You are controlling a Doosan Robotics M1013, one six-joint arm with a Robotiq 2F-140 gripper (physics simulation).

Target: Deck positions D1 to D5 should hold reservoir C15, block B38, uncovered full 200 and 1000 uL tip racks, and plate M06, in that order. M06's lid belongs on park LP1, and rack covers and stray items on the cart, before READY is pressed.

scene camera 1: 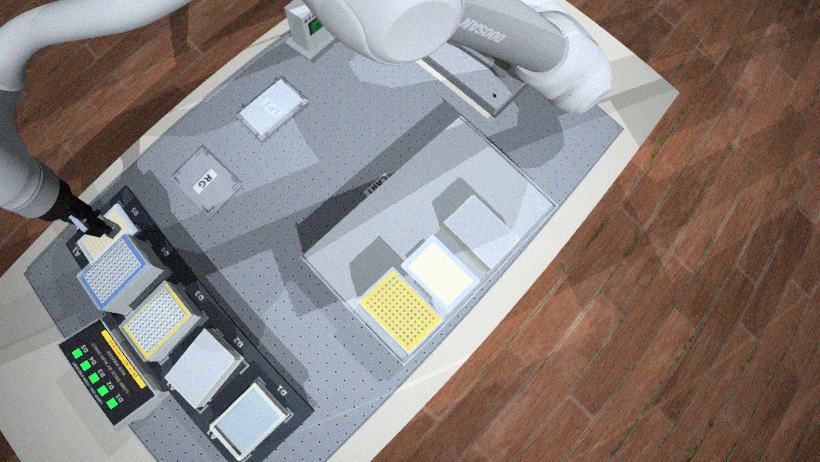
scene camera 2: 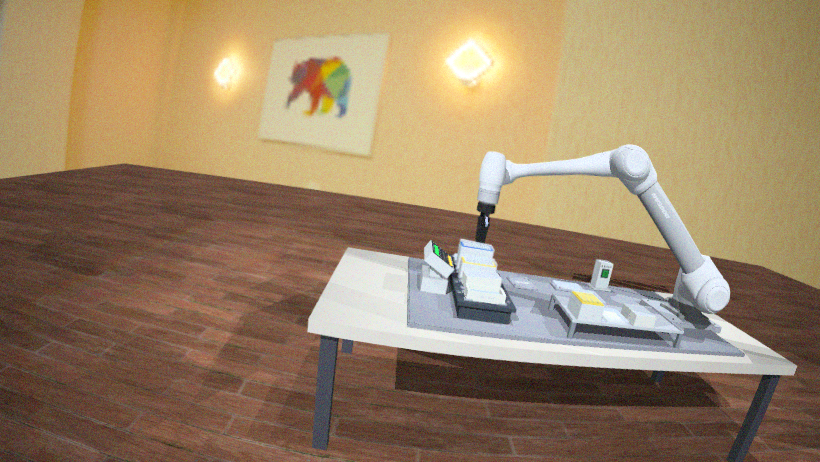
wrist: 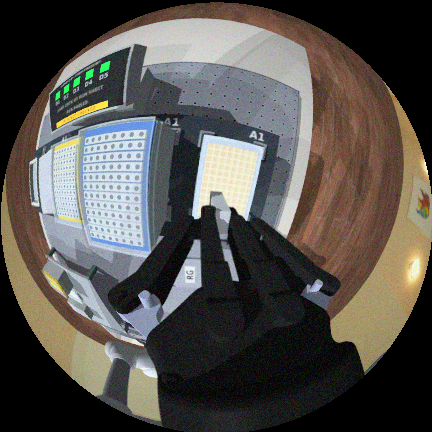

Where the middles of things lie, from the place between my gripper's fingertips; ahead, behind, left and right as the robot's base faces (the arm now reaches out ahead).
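Scene:
My hand is 70 mm above the RG pad [scene camera 1: 224, 185], 210 mm past it and 40 mm to the right of it. The cart mat [scene camera 1: 385, 229] is 20 mm below my hand, 440 mm behind it and 510 mm to the left of it. Going by their middles, of the things named here the RG pad is the nearest to my hand.

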